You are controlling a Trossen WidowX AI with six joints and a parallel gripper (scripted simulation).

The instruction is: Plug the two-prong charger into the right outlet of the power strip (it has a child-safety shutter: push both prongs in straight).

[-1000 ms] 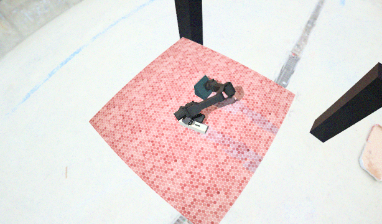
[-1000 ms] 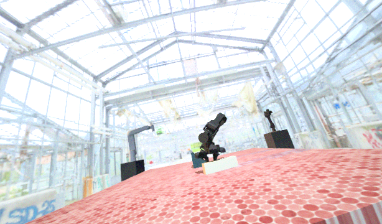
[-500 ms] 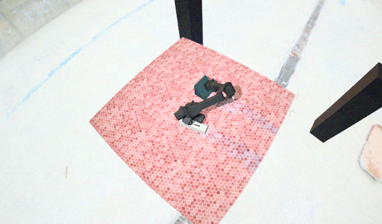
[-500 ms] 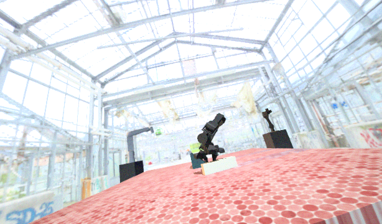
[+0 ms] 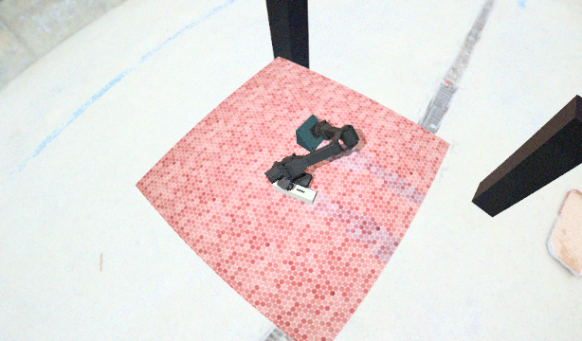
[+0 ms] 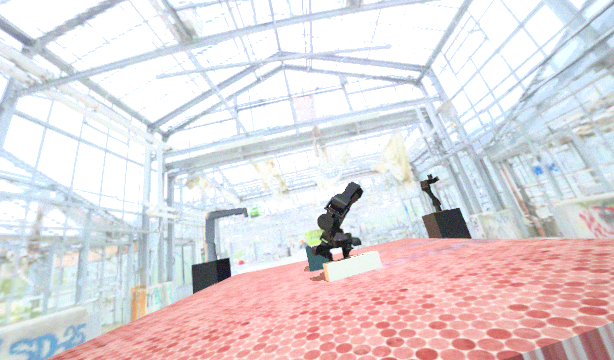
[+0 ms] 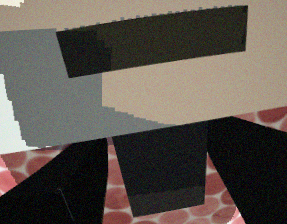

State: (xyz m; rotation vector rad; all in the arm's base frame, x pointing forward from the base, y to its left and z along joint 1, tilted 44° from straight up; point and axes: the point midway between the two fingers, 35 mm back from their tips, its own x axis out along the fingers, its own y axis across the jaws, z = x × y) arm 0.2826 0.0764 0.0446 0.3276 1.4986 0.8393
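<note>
Now: the black two-prong charger 20 mm ahead of my gripper tip and 10 mm above it.
</note>
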